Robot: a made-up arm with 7 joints. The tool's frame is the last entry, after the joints.
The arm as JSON. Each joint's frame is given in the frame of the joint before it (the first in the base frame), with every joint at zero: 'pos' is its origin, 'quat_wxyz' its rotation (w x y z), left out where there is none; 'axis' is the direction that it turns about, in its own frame. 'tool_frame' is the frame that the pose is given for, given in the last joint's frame.
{
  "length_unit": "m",
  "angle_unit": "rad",
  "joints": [
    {
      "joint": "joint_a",
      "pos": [
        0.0,
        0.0,
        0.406
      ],
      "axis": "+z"
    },
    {
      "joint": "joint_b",
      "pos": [
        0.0,
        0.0,
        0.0
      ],
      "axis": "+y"
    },
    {
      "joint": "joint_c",
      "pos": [
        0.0,
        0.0,
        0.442
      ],
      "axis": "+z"
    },
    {
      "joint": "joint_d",
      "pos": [
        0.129,
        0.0,
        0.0
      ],
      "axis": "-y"
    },
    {
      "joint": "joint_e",
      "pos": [
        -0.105,
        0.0,
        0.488
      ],
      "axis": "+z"
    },
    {
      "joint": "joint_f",
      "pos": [
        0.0,
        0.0,
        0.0
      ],
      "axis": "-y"
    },
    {
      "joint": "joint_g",
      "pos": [
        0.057,
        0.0,
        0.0
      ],
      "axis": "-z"
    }
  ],
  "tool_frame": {
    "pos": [
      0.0,
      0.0,
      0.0
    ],
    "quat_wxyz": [
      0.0,
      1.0,
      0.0,
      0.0
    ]
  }
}
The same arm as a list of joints. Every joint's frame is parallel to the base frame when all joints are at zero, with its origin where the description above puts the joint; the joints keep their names.
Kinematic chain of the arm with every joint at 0, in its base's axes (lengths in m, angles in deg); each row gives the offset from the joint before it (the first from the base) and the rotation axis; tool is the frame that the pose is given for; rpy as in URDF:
joint_a: xyz 0 0 0.406 axis +z
joint_b: xyz 0 0 0 axis +y
joint_c: xyz 0 0 0.442 axis +z
joint_d: xyz 0.129 0 0 axis -y
joint_e: xyz -0.105 0 0.488 axis +z
joint_f: xyz 0 0 0 axis -y
joint_g: xyz 0.057 0 0 axis -z
tool: xyz 0 0 0 rpy 180 0 0

